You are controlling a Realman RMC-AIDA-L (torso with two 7-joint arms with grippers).
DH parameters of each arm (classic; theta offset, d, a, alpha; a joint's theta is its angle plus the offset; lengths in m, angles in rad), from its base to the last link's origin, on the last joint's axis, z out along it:
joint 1: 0 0.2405 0 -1.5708
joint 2: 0 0 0 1.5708
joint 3: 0 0.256 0 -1.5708
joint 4: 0 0 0 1.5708
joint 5: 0 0.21 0 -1.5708
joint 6: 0 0 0 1.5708
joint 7: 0 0.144 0 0
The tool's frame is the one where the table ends.
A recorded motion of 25 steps. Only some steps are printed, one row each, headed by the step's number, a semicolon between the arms.
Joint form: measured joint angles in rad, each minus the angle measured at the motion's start. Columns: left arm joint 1, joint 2, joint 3, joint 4, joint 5, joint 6, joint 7; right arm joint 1, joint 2, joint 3, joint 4, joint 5, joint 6, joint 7.
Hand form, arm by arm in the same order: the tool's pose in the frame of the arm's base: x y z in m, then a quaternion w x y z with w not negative. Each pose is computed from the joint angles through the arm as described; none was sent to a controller.
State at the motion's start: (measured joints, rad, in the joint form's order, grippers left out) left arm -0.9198 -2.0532 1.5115 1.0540 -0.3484 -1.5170 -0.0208; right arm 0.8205 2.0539 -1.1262 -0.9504 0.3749 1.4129 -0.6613
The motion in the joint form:
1: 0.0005 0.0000 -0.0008 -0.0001 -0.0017 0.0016 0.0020; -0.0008 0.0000 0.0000 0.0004 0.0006 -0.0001 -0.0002
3: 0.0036 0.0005 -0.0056 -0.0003 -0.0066 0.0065 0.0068; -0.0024 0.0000 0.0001 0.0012 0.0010 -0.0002 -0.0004
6: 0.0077 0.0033 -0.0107 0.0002 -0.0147 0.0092 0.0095; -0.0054 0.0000 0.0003 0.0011 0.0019 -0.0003 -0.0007
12: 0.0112 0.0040 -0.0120 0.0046 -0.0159 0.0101 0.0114; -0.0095 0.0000 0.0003 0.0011 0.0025 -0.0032 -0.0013
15: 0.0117 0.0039 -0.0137 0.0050 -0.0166 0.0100 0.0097; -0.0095 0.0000 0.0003 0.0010 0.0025 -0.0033 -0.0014
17: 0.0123 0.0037 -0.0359 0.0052 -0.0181 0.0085 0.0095; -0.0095 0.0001 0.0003 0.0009 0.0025 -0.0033 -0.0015
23: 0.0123 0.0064 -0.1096 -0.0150 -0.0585 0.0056 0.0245; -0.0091 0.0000 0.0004 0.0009 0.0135 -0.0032 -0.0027
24: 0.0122 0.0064 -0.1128 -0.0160 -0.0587 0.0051 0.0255; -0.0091 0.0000 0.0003 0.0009 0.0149 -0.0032 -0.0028
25: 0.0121 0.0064 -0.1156 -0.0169 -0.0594 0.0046 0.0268; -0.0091 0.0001 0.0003 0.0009 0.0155 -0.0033 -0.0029
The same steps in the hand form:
1: -0.1469 0.3996 -0.0198 0.28342 -0.79851 -0.46938 0.24845; 0.2114 0.4079 0.0098 0.21212 -0.88179 0.37343 -0.19494
3: -0.1475 0.3999 -0.0196 0.28179 -0.79954 -0.47049 0.24489; 0.2122 0.4074 0.0097 0.21164 -0.88150 0.37433 -0.19507
6: -0.1486 0.4001 -0.0187 0.27974 -0.79962 -0.47355 0.24106; 0.2133 0.4068 0.0096 0.21122 -0.88108 0.37562 -0.19491
12: -0.1489 0.4001 -0.0181 0.27987 -0.80012 -0.47351 0.23930; 0.2148 0.4064 0.0097 0.21185 -0.88053 0.37679 -0.19448
15: -0.1490 0.4001 -0.0180 0.27973 -0.79960 -0.47499 0.23828; 0.2148 0.4064 0.0097 0.21192 -0.88055 0.37670 -0.19445
17: -0.1492 0.4013 -0.0156 0.27861 -0.79717 -0.48335 0.23081; 0.2148 0.4064 0.0097 0.21190 -0.88060 0.37663 -0.19442
23: -0.1511 0.4033 -0.0114 0.25757 -0.79267 -0.51341 0.20433; 0.2133 0.4064 0.0089 0.20949 -0.88208 0.37687 -0.18977
24: -0.1513 0.4034 -0.0112 0.25705 -0.79235 -0.51438 0.20376; 0.2131 0.4064 0.0088 0.20917 -0.88226 0.37690 -0.18921
25: -0.1515 0.4034 -0.0110 0.25633 -0.79223 -0.51514 0.20320; 0.2130 0.4064 0.0087 0.20903 -0.88236 0.37689 -0.18892

